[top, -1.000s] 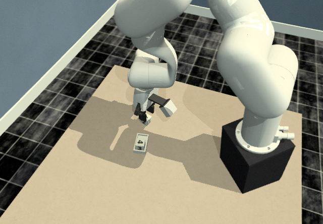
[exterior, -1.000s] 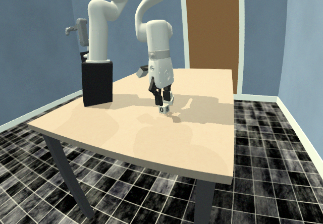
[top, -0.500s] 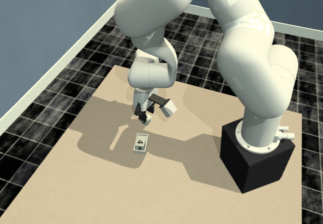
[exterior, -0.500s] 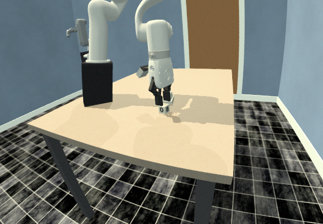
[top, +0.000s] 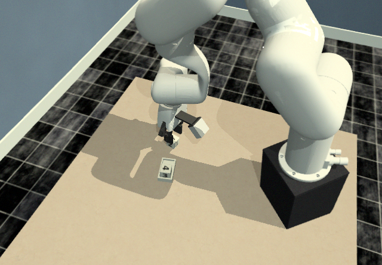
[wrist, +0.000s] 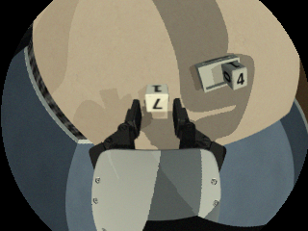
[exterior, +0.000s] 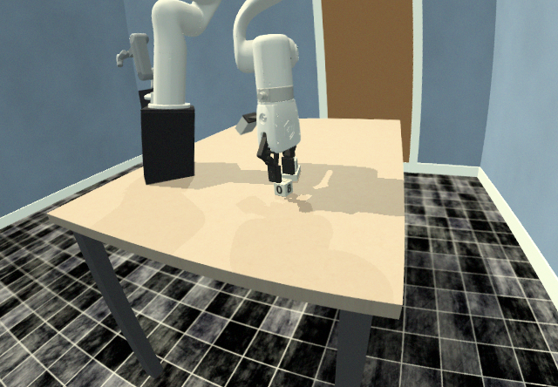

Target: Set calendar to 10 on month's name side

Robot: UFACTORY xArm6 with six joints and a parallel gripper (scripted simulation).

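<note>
The white cube is 4 cm below my hand. The rest, counted from my hand: tray 11 cm to the left, 5 cm below, 1 cm behind.
</note>
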